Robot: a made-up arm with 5 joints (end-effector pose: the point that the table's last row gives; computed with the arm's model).
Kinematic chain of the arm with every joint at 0, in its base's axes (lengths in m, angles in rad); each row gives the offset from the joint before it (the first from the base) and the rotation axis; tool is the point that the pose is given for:
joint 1: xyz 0 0 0.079 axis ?
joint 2: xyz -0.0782 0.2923 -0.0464 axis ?
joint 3: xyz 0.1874 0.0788 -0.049 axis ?
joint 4: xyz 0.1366 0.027 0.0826 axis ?
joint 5: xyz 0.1 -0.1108 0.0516 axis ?
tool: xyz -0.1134 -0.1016 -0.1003
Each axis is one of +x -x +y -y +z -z.
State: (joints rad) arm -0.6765 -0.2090 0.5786 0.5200 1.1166
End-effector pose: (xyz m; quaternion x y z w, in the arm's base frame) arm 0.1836 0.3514 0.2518 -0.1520 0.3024 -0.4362 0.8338
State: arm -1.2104 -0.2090 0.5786 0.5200 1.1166
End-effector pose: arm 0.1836 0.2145 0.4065 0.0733 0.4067 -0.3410 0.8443
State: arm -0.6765 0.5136 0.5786 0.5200 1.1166
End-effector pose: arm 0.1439 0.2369 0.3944 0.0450 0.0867 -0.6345 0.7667
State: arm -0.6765 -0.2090 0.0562 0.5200 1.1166
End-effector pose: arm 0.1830 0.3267 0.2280 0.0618 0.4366 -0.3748 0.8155
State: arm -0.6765 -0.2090 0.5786 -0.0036 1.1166
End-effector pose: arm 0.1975 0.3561 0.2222 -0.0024 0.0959 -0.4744 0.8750
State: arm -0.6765 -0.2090 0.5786 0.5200 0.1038
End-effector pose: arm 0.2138 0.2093 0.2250 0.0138 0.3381 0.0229 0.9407
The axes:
joint 1: -x
joint 2: -y
joint 3: -x
joint 4: +y
joint 5: -z

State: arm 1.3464 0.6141 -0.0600 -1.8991 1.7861
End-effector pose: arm 0.1741 0.3102 -0.2732 0.4787 -0.6085 0.1630 0.6116
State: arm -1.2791 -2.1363 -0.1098 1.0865 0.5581
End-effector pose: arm -0.1804 0.3466 0.2364 -0.2116 0.7891 0.5680 0.0994
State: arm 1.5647 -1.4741 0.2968 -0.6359 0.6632
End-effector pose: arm -0.0576 -0.3553 -0.2080 -0.7735 0.1315 -0.3739 0.4946
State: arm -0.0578 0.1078 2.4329 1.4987 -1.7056
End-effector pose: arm 0.1925 0.4112 0.2602 -0.2411 0.6435 -0.2249 0.6908
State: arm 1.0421 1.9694 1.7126 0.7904 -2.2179
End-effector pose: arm -0.3334 0.4336 0.0318 -0.7896 0.0487 0.1532 0.5922
